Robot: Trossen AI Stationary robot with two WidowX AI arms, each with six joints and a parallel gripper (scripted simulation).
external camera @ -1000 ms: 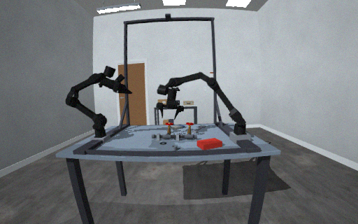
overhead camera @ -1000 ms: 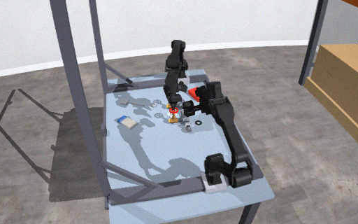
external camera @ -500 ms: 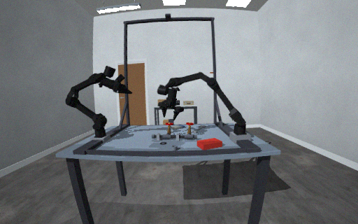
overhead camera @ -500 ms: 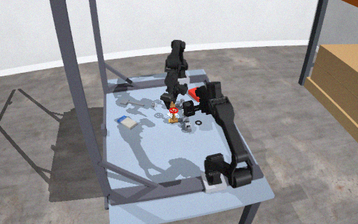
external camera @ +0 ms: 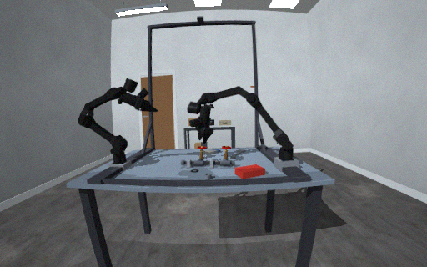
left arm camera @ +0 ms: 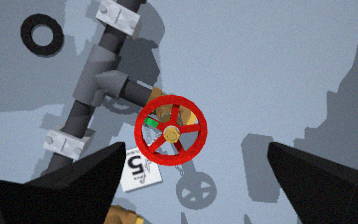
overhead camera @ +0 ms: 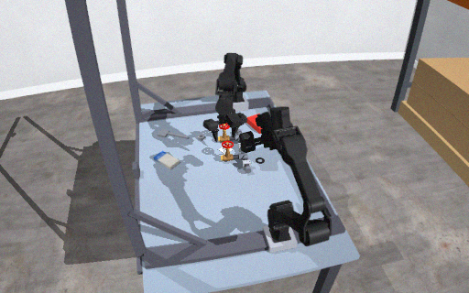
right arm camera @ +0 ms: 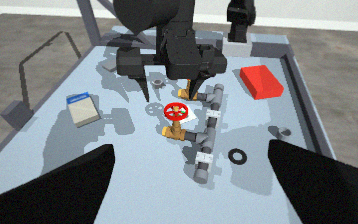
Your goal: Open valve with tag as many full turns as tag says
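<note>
Right now my left hand is 10 mm short of the white tag, 80 mm to the right of it and 150 mm above it. Also, from my left hand: small grey fitting (260 mm ahead, 50 mm to the left, 150 mm below); then blue-and-beige box (270 mm behind, 40 mm to the left, 150 mm below); then black ring (150 mm ahead, 30 mm to the right, 160 mm below).
</note>
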